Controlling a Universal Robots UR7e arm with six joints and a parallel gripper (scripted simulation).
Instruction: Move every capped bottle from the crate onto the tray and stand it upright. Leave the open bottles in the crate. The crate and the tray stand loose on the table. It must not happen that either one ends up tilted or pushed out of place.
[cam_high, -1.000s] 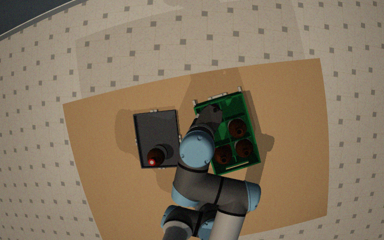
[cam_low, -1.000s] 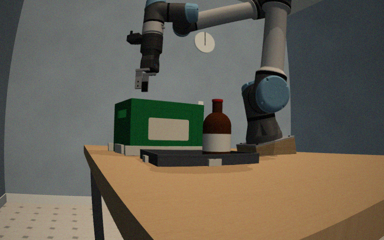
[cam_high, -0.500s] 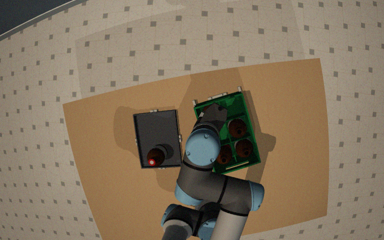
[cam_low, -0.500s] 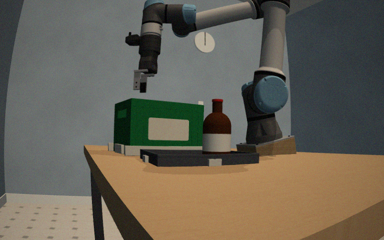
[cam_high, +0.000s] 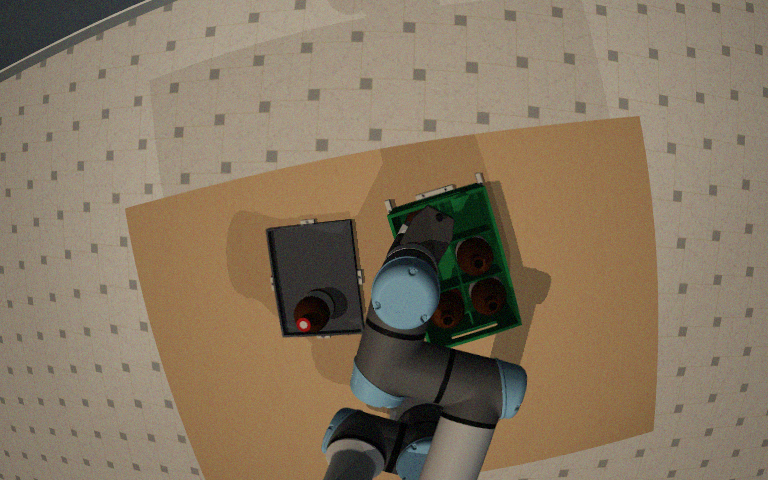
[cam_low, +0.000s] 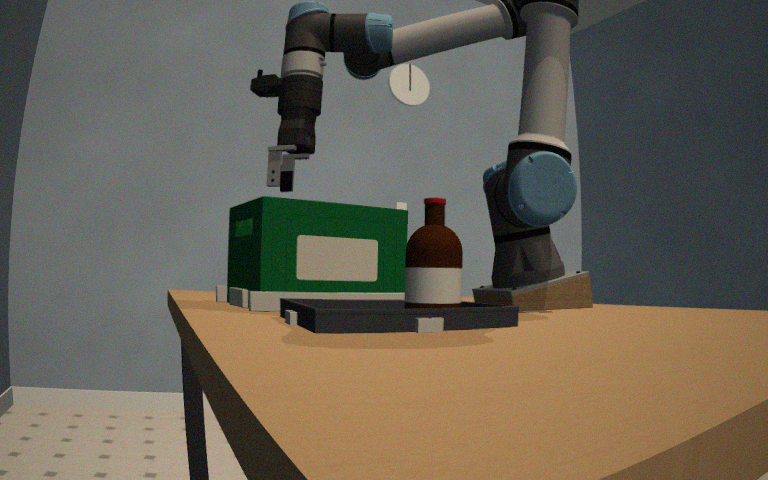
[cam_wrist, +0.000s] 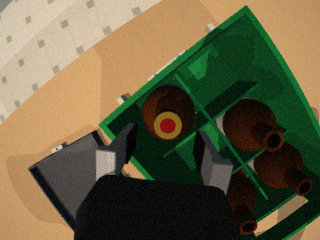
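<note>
Now: hand 80 mm past the green crate, 60 mm to the left of it and 130 mm above it. From my hand the other things lie so: dark grey tray 100 mm behind, 240 mm to the left, 200 mm below; open bottle 170 mm behind, 30 mm to the right, 130 mm below; red-capped bottle 160 mm behind, 240 mm to the left, 130 mm below.
</note>
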